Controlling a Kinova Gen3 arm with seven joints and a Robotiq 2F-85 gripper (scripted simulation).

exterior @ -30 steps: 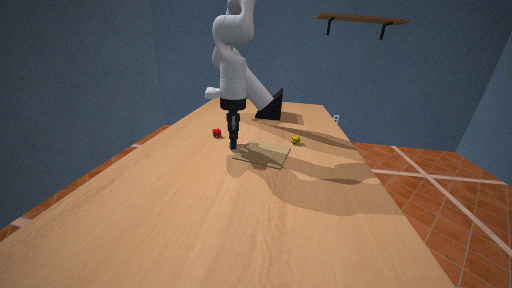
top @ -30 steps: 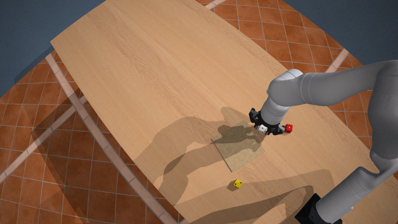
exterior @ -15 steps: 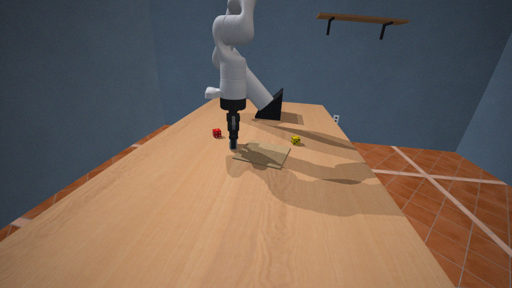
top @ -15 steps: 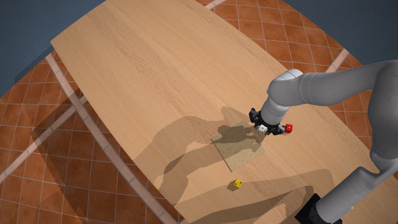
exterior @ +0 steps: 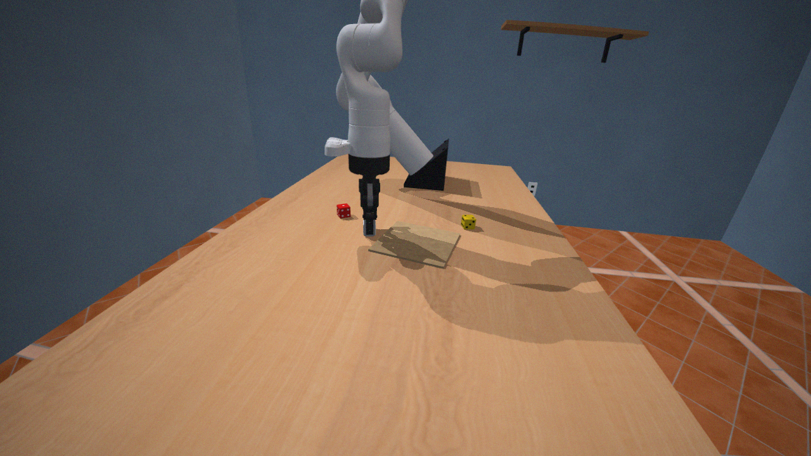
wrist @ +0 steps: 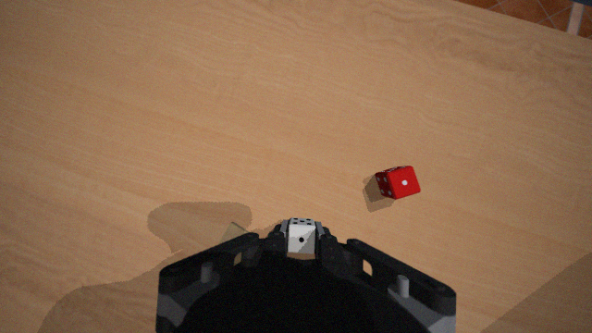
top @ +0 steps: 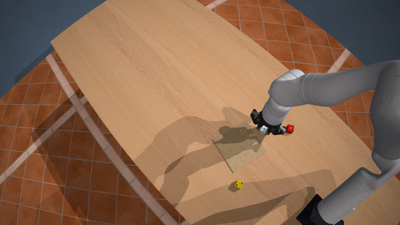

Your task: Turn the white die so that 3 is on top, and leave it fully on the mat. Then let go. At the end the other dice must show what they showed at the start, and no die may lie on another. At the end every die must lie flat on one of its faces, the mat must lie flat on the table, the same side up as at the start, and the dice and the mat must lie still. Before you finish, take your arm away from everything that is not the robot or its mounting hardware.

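My hand is 1 cm above the white die. Also, from my hand: tan mat (10 cm to the left, 3 cm ahead, 2 cm below); then yellow die (21 cm to the left, 5 cm behind, 1 cm below); then red die (8 cm behind, 7 cm to the right, 1 cm below).
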